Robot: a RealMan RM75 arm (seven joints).
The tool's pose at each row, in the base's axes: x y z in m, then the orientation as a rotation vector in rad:
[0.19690 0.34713 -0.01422 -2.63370 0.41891 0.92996]
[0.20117 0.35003 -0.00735 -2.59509 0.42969 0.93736]
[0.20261 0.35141 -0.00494 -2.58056 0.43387 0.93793]
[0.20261 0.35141 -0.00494 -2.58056 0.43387 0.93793]
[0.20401 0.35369 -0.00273 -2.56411 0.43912 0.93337]
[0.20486 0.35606 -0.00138 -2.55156 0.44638 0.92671]
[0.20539 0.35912 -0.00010 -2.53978 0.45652 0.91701]
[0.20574 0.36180 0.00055 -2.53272 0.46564 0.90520]
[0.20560 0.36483 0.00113 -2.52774 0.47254 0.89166]
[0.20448 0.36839 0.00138 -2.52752 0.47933 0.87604]
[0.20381 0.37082 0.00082 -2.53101 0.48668 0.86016]
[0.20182 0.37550 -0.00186 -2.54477 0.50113 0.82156]
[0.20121 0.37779 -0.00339 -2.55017 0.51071 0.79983]
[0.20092 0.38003 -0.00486 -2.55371 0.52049 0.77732]
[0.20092 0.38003 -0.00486 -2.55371 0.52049 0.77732]
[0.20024 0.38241 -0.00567 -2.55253 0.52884 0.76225]
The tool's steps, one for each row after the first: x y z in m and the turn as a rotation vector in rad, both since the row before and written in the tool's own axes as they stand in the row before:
[-0.00173 -0.00557 -0.00631 0.03241 -0.01666 0.00250]
[-0.00075 -0.00232 -0.00196 0.01302 -0.00496 0.00061]
[0.00000 0.00000 0.00000 0.00000 0.00000 0.00000]
[-0.00080 -0.00309 -0.00137 0.01678 -0.00242 -0.00008]
[-0.00065 -0.00276 -0.00037 0.01436 0.00058 0.00150]
[-0.00096 -0.00321 0.00021 0.01513 0.00319 0.00297]
[-0.00062 -0.00264 0.00062 0.01165 0.00607 0.00251]
[-0.00100 -0.00270 0.00112 0.01022 0.00754 0.00088]
[-0.00161 -0.00262 0.00213 0.00674 0.01057 0.00098]
[-0.00058 -0.00162 0.00193 0.00352 0.01222 0.00183]
[-0.00066 -0.00235 0.00521 0.00320 0.03106 0.00283]
[0.00001 -0.00124 0.00253 0.00375 0.01693 0.00243]
[0.00018 -0.00135 0.00232 0.00554 0.01682 0.00226]
[0.00000 0.00000 0.00000 0.00000 0.00000 0.00000]
[-0.00059 -0.00146 0.00207 0.00689 0.01037 0.00249]

